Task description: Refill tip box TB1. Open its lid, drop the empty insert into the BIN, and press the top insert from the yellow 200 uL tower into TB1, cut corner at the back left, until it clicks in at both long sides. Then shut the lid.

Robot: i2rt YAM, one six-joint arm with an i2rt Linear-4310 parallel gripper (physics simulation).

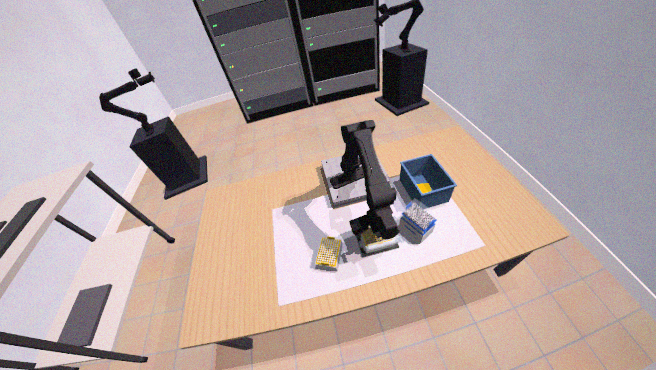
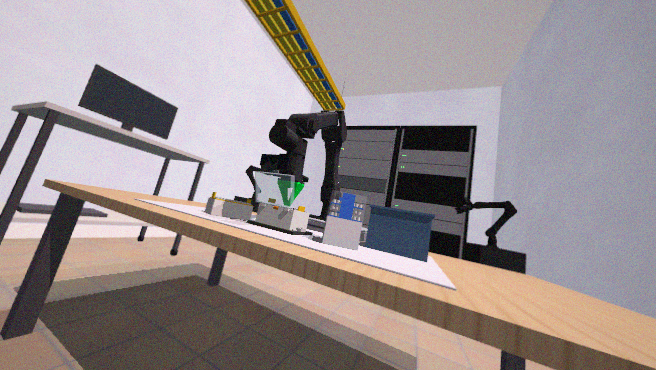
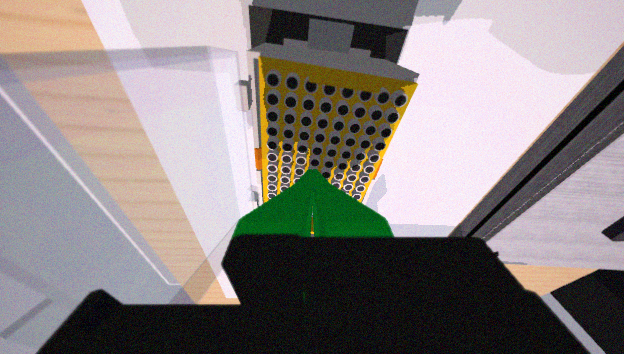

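Observation:
My gripper has green fingertips, shut with nothing between them. They point down over the inside of TB1, at or close to the insert; contact is unclear. A yellow insert lies in TB1, its near end just inside the grey end wall. Its far part is hidden, and I cannot tell if both sides are clicked in. TB1's clear lid stands open. The yellow tower stands left of TB1. The blue BIN holds a yellow insert.
A tower with blue inserts stands between TB1 and the BIN. The arm's base plate is behind TB1. A white mat lies under the boxes on the wooden table. The open lid stands close beside the fingers.

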